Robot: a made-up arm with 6 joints.
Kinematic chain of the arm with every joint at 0, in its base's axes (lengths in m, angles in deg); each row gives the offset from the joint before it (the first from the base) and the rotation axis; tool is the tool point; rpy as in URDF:
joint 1: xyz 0 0 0.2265 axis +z
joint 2: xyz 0 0 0 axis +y
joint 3: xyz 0.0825 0 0.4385 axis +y
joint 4: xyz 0.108 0 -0.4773 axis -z
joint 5: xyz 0 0 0 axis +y
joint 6: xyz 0.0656 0 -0.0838 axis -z
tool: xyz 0 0 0 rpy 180 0 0
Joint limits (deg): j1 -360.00..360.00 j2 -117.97..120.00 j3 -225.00..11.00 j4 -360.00..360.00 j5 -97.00..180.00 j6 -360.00..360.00
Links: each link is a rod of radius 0.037 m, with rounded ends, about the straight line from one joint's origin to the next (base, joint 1, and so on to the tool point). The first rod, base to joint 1, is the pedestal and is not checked.
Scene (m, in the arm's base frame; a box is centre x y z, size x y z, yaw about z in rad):
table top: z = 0
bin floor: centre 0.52 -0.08 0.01 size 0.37 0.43 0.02 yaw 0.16
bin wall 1: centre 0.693 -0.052 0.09 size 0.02 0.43 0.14 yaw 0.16
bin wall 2: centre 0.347 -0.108 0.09 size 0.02 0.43 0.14 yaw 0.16
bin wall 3: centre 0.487 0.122 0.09 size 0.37 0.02 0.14 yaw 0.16
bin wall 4: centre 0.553 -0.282 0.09 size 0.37 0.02 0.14 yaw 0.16
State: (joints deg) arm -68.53 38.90 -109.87 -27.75 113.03 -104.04
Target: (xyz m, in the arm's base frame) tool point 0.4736 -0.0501 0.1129
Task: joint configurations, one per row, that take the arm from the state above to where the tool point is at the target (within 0.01 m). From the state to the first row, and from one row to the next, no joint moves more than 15 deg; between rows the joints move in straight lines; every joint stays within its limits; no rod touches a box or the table.
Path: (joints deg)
1: -55.57 32.75 -98.37 -24.28 116.56 -104.04
2: -42.61 26.59 -86.88 -20.80 120.09 -104.04
3: -29.65 20.44 -75.38 -17.33 123.62 -104.04
4: -16.69 14.29 -63.89 -13.86 127.15 -104.04
5: -3.73 8.13 -52.39 -10.39 130.68 -104.04
6: -3.72 19.43 -52.33 -10.47 127.68 -104.04
7: -3.70 30.72 -52.27 -10.55 124.68 -104.04

